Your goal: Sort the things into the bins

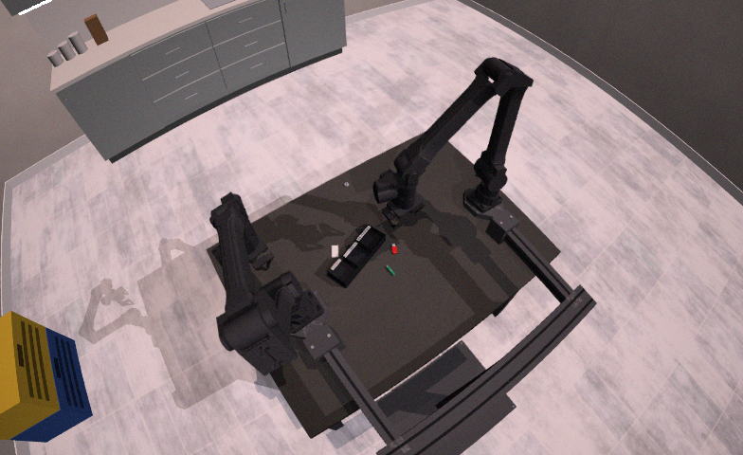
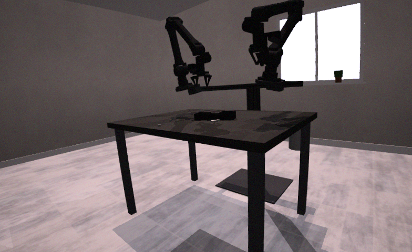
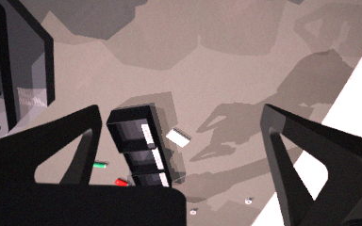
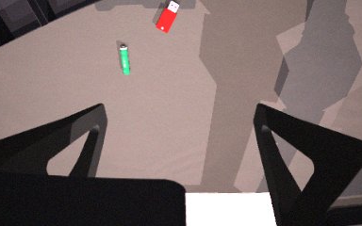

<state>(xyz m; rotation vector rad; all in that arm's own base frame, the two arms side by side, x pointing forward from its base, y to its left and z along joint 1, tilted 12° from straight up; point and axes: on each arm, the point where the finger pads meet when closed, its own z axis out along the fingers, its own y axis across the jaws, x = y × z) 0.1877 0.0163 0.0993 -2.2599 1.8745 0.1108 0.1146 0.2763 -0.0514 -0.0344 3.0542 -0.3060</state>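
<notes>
My right hand is 5 cm past the green battery, 8 cm to the right of it and 21 cm above it. From my right hand the other things lie so: black labelled bin: 6 cm ahead, 15 cm to the left, 20 cm below; red usb stick: 2 cm ahead, 2 cm to the left, 21 cm below; white card: 13 cm ahead, 21 cm to the left, 22 cm below.
</notes>
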